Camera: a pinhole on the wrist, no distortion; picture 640 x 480 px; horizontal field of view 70.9 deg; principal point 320.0 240.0 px. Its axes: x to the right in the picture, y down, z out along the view. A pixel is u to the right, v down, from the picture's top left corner.
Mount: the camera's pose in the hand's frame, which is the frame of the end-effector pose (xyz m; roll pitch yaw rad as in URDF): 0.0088 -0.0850 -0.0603 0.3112 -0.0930 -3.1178
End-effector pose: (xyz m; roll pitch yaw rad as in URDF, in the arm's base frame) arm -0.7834 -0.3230 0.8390 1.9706 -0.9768 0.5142
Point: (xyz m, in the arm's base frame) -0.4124 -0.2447 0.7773
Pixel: outside the picture
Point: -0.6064 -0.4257 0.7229
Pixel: 442.0 356.6
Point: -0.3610 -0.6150 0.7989
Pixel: 294.5 325.4
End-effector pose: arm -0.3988 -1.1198 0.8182 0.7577 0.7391 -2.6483
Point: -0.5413 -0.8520 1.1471
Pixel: 615.2 342.7
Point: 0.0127 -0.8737 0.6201
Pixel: behind the camera
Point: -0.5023 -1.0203 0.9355
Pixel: 460.4 253.9
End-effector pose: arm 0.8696 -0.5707 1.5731 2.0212 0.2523 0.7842
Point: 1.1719 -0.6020 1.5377
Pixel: 94.8 104.4
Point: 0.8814 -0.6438 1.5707
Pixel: 507.8 46.6
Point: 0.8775 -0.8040 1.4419
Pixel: 585.6 362.6
